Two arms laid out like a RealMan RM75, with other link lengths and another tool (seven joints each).
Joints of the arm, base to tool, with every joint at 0 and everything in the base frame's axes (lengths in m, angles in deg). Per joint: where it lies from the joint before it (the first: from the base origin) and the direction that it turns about. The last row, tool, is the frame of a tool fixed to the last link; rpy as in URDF.
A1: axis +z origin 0 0 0.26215
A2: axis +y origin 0 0 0
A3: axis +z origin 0 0 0.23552
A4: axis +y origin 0 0 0
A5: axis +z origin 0 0 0.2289
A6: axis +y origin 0 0 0
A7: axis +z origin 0 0 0.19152
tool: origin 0.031 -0.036 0.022 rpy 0 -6.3 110.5
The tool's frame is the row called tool.
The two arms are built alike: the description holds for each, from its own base.
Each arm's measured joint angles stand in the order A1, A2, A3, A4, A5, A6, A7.
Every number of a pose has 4 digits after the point.
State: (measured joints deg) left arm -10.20 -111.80 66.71 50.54 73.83 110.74 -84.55; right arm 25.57 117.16 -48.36 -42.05 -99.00 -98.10 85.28
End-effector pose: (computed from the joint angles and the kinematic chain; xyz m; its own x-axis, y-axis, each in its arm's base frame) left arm -0.1752 0.2963 0.0662 0.1193 -0.9687 -0.2178 -0.6583 0.0871 -0.7477; right arm 0.2330 0.3596 -0.0171 -0.7074 -0.6936 0.1361 -0.5024 0.6288 0.5935
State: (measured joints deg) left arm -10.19 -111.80 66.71 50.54 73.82 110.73 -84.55; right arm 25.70 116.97 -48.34 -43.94 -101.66 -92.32 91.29
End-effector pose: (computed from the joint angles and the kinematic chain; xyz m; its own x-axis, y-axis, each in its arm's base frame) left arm -0.1753 0.2963 0.0662 0.1196 -0.9686 -0.2180 -0.6582 0.0870 -0.7478; right arm 0.2509 0.3737 -0.0141 -0.7948 -0.6014 0.0819 -0.4584 0.6832 0.5685
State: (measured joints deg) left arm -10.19 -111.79 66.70 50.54 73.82 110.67 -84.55; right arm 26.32 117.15 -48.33 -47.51 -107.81 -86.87 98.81
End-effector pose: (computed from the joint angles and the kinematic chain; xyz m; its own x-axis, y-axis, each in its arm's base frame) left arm -0.1754 0.2965 0.0663 0.1203 -0.9683 -0.2188 -0.6587 0.0871 -0.7474; right arm 0.2702 0.3858 -0.0100 -0.8653 -0.5012 -0.0025 -0.4295 0.7388 0.5193
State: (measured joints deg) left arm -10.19 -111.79 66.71 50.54 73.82 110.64 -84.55; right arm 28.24 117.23 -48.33 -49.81 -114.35 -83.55 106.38
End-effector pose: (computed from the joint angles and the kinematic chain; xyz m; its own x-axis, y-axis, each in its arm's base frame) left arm -0.1755 0.2966 0.0662 0.1206 -0.9683 -0.2190 -0.6589 0.0870 -0.7472; right arm 0.2800 0.3952 -0.0074 -0.9068 -0.4162 -0.0675 -0.3971 0.7895 0.4680
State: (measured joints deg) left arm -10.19 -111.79 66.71 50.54 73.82 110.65 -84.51; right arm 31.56 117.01 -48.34 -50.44 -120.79 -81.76 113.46
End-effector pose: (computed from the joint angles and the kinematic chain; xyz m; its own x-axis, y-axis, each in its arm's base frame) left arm -0.1754 0.2966 0.0662 0.1200 -0.9682 -0.2194 -0.6588 0.0877 -0.7472; right arm 0.2814 0.4045 -0.0068 -0.9288 -0.3509 -0.1192 -0.3677 0.8330 0.4134
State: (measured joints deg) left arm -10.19 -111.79 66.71 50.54 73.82 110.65 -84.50; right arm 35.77 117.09 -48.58 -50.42 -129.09 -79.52 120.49
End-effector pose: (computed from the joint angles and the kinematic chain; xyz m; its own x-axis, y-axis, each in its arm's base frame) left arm -0.1754 0.2966 0.0662 0.1199 -0.9682 -0.2195 -0.6588 0.0878 -0.7471; right arm 0.2827 0.4156 -0.0074 -0.9352 -0.2897 -0.2037 -0.3461 0.8693 0.3530
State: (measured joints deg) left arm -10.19 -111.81 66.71 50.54 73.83 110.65 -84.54; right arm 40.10 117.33 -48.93 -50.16 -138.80 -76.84 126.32
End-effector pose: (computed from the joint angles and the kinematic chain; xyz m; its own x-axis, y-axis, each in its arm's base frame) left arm -0.1754 0.2966 0.0661 0.1204 -0.9683 -0.2188 -0.6587 0.0870 -0.7474; right arm 0.2867 0.4287 -0.0034 -0.9126 -0.2459 -0.3268 -0.3468 0.8887 0.2998
